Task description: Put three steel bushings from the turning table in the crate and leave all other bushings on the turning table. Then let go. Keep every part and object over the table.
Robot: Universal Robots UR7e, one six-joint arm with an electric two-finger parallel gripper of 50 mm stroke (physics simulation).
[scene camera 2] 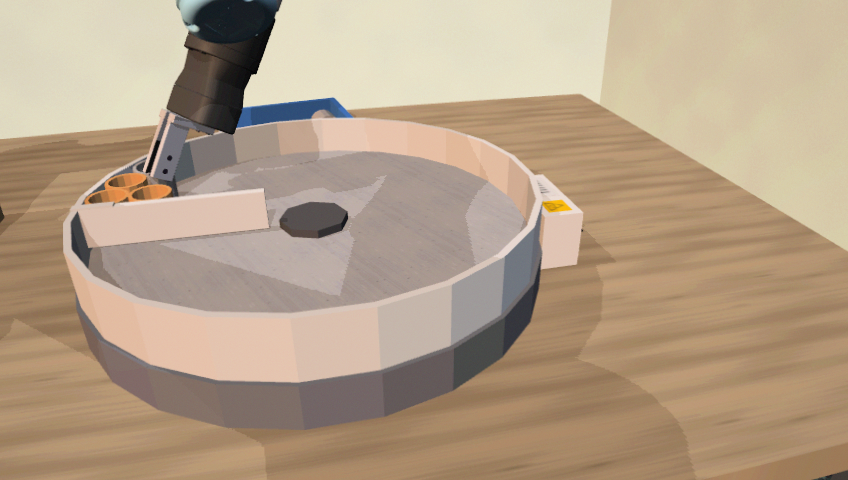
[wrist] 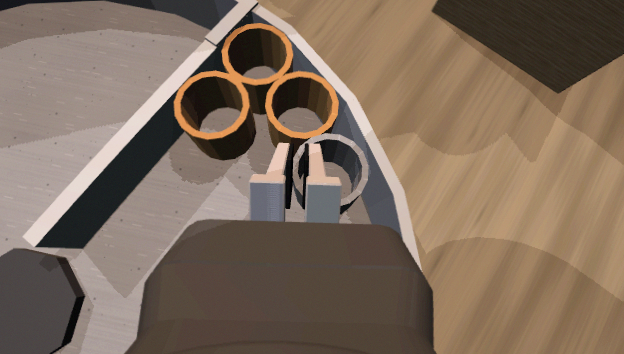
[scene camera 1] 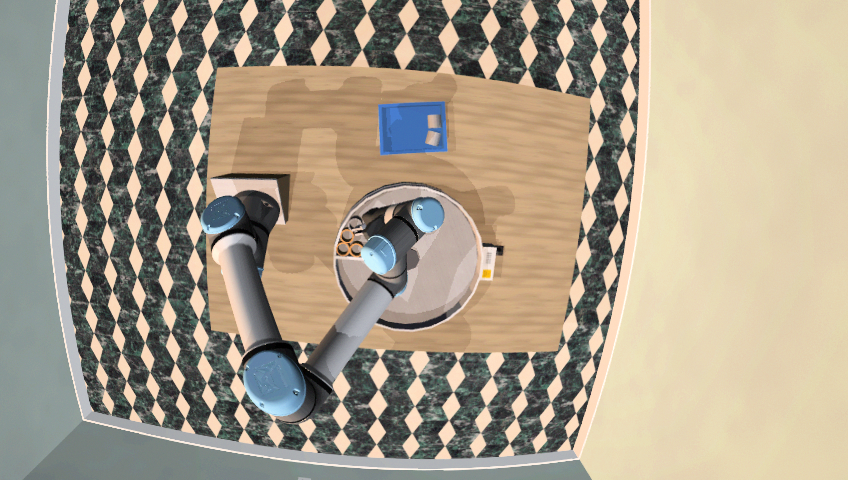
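Seen in the pictures: gripper, fingertip midpoint: [scene camera 2: 157, 176] [wrist: 298, 163] [scene camera 1: 356, 230]; arm's base, link origin: [scene camera 1: 255, 206].
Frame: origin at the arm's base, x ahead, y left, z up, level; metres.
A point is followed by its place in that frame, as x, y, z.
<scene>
The blue crate [scene camera 1: 404, 133] {0.413, 0.221, -0.096} [scene camera 2: 282, 111] {0.432, 0.304, -0.062} holds two pale grey bushings [scene camera 1: 433, 121] {0.490, 0.261, -0.059} [scene camera 1: 432, 138] {0.491, 0.211, -0.059} on their sides. On the turning table [scene camera 1: 449, 243] {0.561, -0.085, -0.048} [scene camera 2: 336, 344] {0.443, -0.345, -0.034}, a steel bushing [wrist: 365, 170] {0.283, -0.026, -0.008} stands upright near the rim. My gripper [wrist: 298, 163] {0.298, -0.056, -0.016} [scene camera 2: 155, 177] {0.298, -0.056, -0.016} is shut on its wall, one finger inside the ring and one outside. Three upright orange bushings [wrist: 225, 149] {0.312, -0.096, -0.029} [wrist: 302, 135] {0.286, -0.062, -0.010} [wrist: 257, 82] {0.276, -0.099, -0.010} stand close by in the same corner, the nearest almost touching the steel one. In the scene camera 1 view the arm hides the fingers. The steel bushing's lower part is mostly hidden.
A white divider [scene camera 2: 178, 217] {0.325, -0.138, -0.026} [wrist: 120, 145] {0.344, -0.132, -0.009} borders the bushings on one side, and the turning table's raised rim [wrist: 382, 150] {0.268, -0.024, -0.009} on the other. A dark hub [scene camera 2: 313, 218] {0.445, -0.141, -0.040} [wrist: 37, 300] {0.436, -0.129, -0.040} sits at the centre. A white box with a yellow label [scene camera 1: 487, 261] {0.677, -0.131, -0.043} [scene camera 2: 559, 237] {0.676, -0.188, -0.067} is at the turning table's side.
</scene>
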